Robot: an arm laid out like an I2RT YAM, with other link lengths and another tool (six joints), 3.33 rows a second.
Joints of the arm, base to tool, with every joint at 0 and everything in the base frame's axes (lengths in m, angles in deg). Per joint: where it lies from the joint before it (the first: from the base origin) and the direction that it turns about. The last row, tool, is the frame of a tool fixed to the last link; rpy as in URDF.
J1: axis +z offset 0 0 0.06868
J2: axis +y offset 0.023 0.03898 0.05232
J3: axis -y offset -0.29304 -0.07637 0
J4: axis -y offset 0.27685 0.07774 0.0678
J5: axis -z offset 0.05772 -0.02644 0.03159
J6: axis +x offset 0.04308 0 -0.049
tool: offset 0.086 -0.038 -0.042 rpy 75.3 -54.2 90
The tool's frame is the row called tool.
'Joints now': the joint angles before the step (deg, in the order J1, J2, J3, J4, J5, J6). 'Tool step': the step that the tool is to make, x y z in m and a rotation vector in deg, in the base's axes. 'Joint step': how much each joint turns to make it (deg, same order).
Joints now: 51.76, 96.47, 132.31, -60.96, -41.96, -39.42
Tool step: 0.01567, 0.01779, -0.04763, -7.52, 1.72, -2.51
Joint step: 1.42, 2.35, -4.66, -0.76, 5.00, -1.17
